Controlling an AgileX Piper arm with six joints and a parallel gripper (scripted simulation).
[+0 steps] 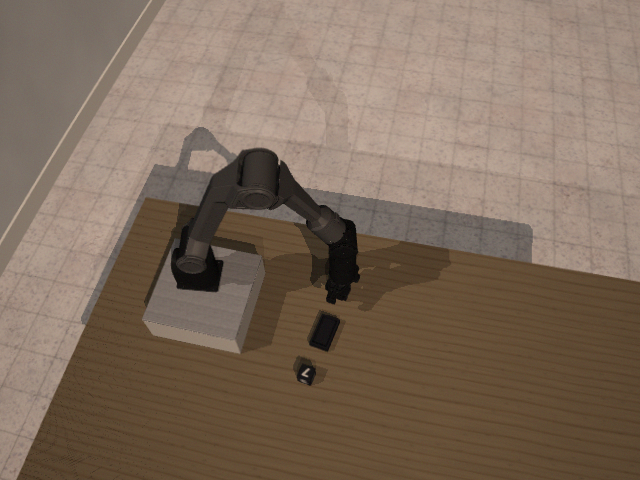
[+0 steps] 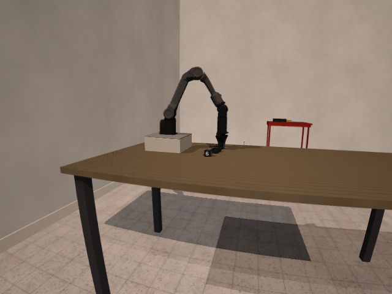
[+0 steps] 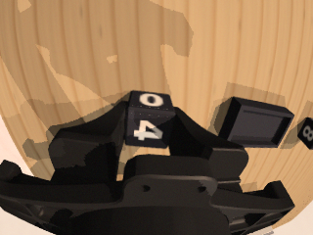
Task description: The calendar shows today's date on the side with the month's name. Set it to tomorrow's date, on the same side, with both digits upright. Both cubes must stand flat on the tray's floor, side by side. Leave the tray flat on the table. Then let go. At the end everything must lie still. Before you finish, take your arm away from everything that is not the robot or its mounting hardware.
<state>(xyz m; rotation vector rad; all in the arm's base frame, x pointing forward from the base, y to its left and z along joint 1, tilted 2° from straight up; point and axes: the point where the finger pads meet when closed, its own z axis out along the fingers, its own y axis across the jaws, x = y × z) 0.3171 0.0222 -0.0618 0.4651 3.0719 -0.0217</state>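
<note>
My hand is 11 cm to the left of the tray, 3 cm past it and 1 cm above it. Round my hand: black number cube (21 cm to the right, 6 cm behind).
</note>
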